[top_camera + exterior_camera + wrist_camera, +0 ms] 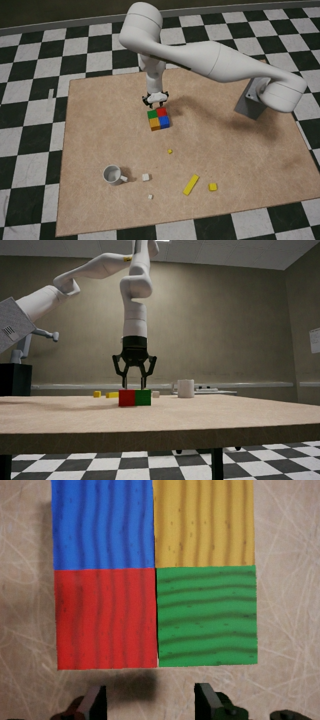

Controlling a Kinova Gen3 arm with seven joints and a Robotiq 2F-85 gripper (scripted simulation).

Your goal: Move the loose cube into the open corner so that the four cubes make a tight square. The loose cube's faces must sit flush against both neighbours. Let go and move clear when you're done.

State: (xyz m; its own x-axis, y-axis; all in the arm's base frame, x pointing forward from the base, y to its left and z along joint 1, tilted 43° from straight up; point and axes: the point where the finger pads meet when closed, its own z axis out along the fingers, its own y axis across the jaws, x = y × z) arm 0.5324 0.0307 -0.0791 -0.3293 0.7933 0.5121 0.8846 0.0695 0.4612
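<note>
The green cube lies 1 cm ahead of my hand, 5 cm to the left of it and 4 cm below it. From my hand the other things lie so: red cube 3 cm behind, 3 cm to the left, 4 cm below; blue cube 5 cm behind, 8 cm to the left, 4 cm below; orange cube 1 cm behind, 10 cm to the left, 4 cm below.
</note>
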